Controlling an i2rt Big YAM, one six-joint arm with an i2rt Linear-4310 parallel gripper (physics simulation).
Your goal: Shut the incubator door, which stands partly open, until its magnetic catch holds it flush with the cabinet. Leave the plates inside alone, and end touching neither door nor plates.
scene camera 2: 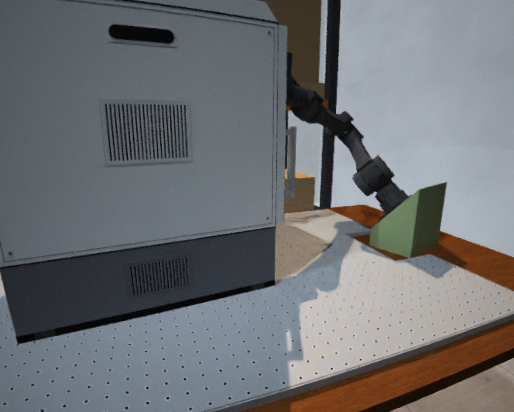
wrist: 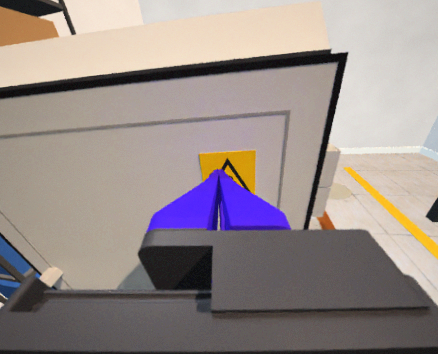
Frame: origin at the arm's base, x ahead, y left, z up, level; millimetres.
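Seen in the pictures: gripper, fingertip midpoint: [wrist: 218, 176]; arm's base, link origin: [scene camera 2: 400, 210].
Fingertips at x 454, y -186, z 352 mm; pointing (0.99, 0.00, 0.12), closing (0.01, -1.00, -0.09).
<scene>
Pixels of each thing's top centre, then the offset from my fingertips to it. "pt": a spot on its surface instead. Level surfaces: height alone.
- incubator cabinet, top centre: [wrist: 176, 59] [scene camera 2: 136, 16] dz +106, dx +249, dy +67 mm
- pale handle, surface spot: [scene camera 2: 292, 165] pt dz -189, dx -22, dy +222 mm
- yellow warning label, surface spot: [wrist: 240, 162] pt dz +11, dx -2, dy -17 mm
- perforated board, surface height: dz -444 mm
- wooden table, surface height: dz -457 mm
The incubator cabinet [scene camera 2: 230, 125] [wrist: 175, 40] fills the left of the scene view, side on. Its door [scene camera 2: 281, 125] [wrist: 100, 185] shows as a thin strip along the cabinet's front edge there, and as a pale panel with a black border in the wrist view. A pale handle [scene camera 2: 292, 165] stands out from the door. Whether the door is fully flush is unclear. My gripper [wrist: 218, 176] is shut and empty, with its blue fingertips over the yellow warning label [wrist: 240, 162] on the door; contact cannot be told. In the scene view the cabinet hides the fingers. The plates do not show.
The dark arm [scene camera 2: 345, 125] rises from behind a green wedge-shaped block [scene camera 2: 400, 230] toward the cabinet's front. The cabinet stands on a perforated board [scene camera 2: 225, 345] on a wooden table [scene camera 2: 480, 255]. A dark post [scene camera 2: 331, 60] and boxes [scene camera 2: 302, 192] are behind.
</scene>
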